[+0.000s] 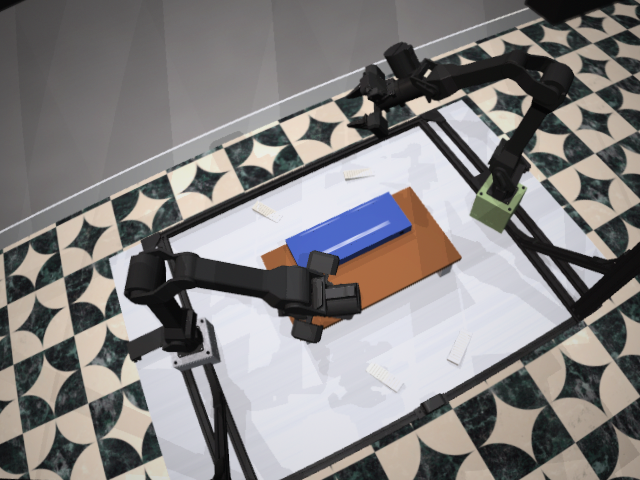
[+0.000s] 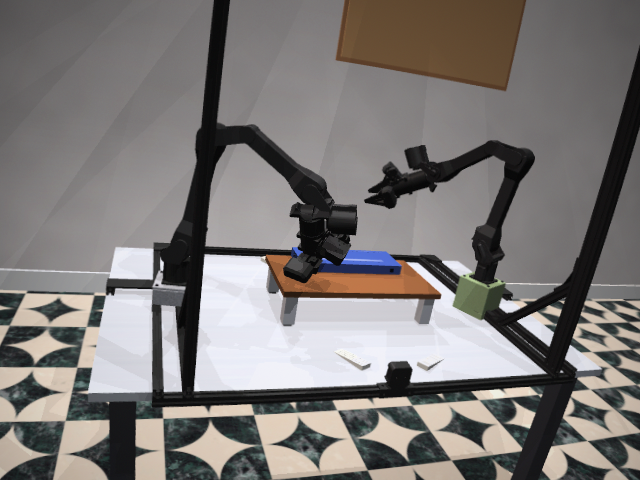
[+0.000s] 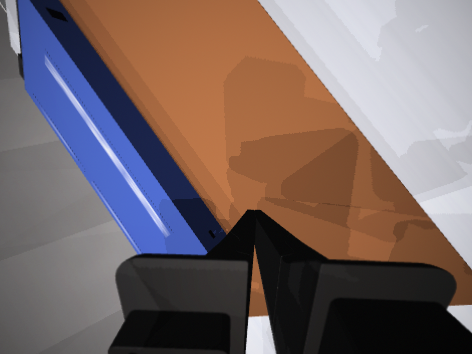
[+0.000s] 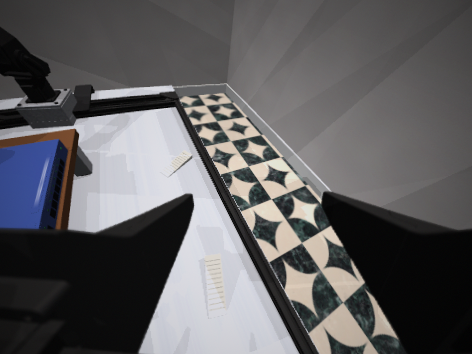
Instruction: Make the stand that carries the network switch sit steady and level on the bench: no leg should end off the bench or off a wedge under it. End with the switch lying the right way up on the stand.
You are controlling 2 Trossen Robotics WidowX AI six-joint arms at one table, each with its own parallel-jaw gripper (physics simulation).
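Places are measured from the left arm's base along level axes (x ahead, y right, z down), in metres.
Pixels of known places: left gripper, fingertip midpoint: (image 2: 314, 273) (image 3: 253, 216); right gripper, fingertip midpoint: (image 1: 347, 111) (image 2: 366, 196) (image 4: 257, 199); left arm's base, origin of the base link: (image 1: 189, 341) (image 2: 176, 280) (image 4: 44, 97); right arm's base, origin of the base link: (image 1: 502, 190) (image 2: 483, 279).
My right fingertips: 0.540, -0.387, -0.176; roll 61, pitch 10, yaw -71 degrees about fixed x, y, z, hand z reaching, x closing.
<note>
For each thing: its middle in the pictures, then the offset to it from my right fingertips, as dx, dy, dz.
- front right leg, body centre: (image 1: 444, 263) (image 2: 424, 308) +0.109, +0.392, +0.195
- blue switch, body centre: (image 3: 115, 155) (image 1: 348, 235) (image 2: 346, 261) -0.096, +0.270, +0.127
The brown stand (image 1: 403, 268) (image 2: 372, 286) (image 3: 200, 75) (image 4: 73, 150) stands mid-bench on grey legs. Its front left leg (image 2: 288, 310) and front right leg (image 2: 424, 310) show no wedge at their feet; whether every foot touches the bench is unclear. The blue switch (image 1: 351, 227) (image 2: 372, 260) (image 3: 100, 130) (image 4: 25, 185) lies along the stand's back part. My left gripper (image 3: 253, 216) is shut and empty over the stand's left part, beside the switch's near long side; contact is unclear. My right gripper (image 1: 351, 110) (image 2: 367, 195) (image 4: 257, 199) is open and empty, high beyond the back edge.
Two pale wedges, one (image 1: 359, 174) (image 4: 215, 287) and another (image 1: 267, 211) (image 4: 180, 163), lie behind the stand. Two more, one (image 1: 385, 377) (image 2: 352, 358) and another (image 1: 459, 347) (image 2: 430, 361), lie in front. Black frame rails edge the bench; an upright post (image 2: 202, 196) rises at left.
</note>
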